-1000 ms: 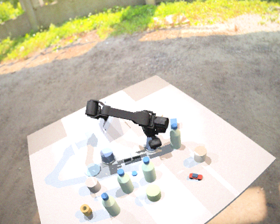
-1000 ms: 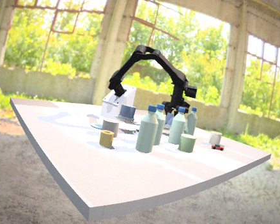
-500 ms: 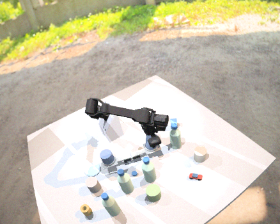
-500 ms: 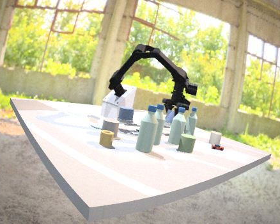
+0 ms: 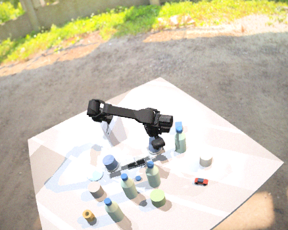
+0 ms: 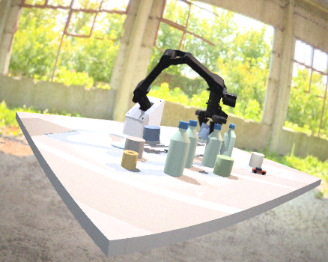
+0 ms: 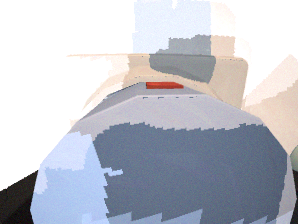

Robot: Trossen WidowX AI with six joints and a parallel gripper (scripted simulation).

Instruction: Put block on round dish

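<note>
My gripper tip is 2 cm above the pale green block and 1 cm to the left of it. The rest, counted from my gripper tip: red toy car (30 cm ahead, 9 cm to the left, 9 cm below); green cylinder (24 cm ahead, 14 cm to the right, 6 cm below); blue disc (17 cm to the right, 9 cm below, 8 cm ahead).
</note>
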